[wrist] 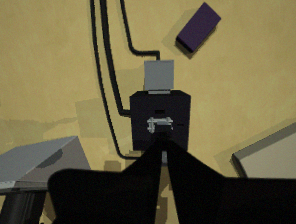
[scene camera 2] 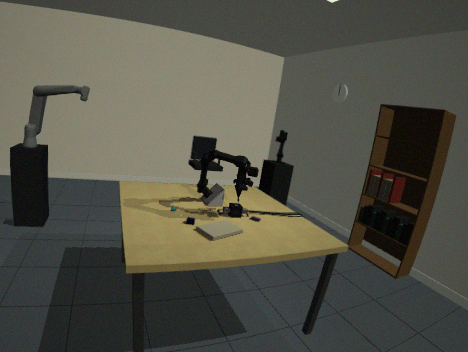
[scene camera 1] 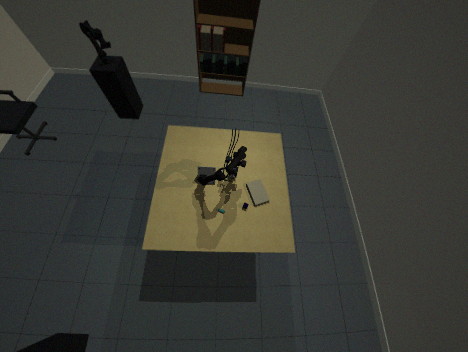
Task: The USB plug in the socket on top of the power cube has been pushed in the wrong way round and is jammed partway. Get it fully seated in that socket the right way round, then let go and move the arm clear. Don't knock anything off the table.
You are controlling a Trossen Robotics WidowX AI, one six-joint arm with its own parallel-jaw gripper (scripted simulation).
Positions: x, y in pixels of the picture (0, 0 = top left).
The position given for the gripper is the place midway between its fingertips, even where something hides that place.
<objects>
The gripper [wrist: 163, 144] carries a USB plug.
</objects>
